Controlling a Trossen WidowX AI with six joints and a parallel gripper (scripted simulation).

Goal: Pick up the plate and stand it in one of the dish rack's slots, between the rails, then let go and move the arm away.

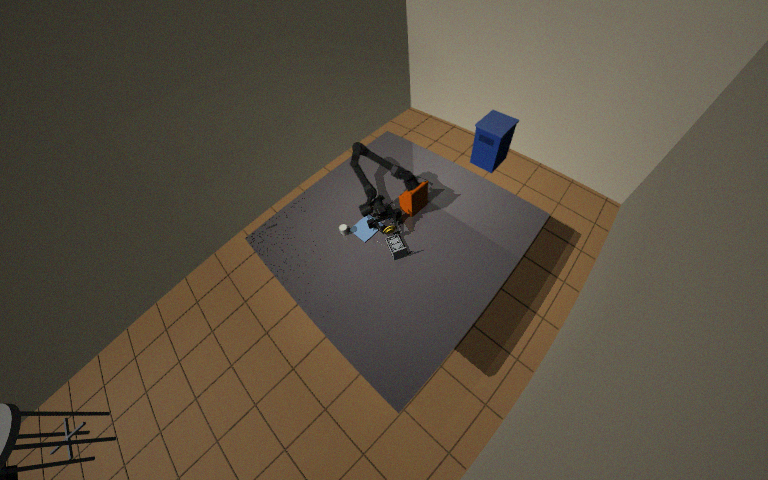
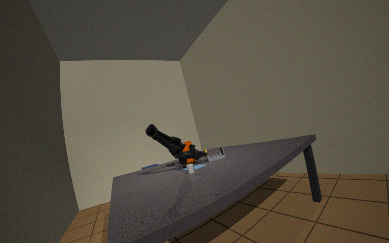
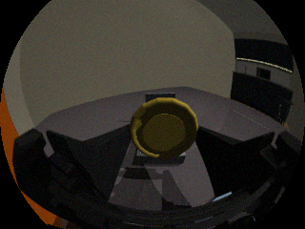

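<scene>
The grey dish rack lies 60 mm to the left of my gripper tip, 50 mm below it and 30 mm ahead of it. The rest, counted from my gripper tip: yellow plate: 10 mm to the right; then blue spoon: 150 mm to the right, 90 mm behind, 70 mm below; then mat: 160 mm to the right, 70 mm below, 30 mm ahead.
</scene>
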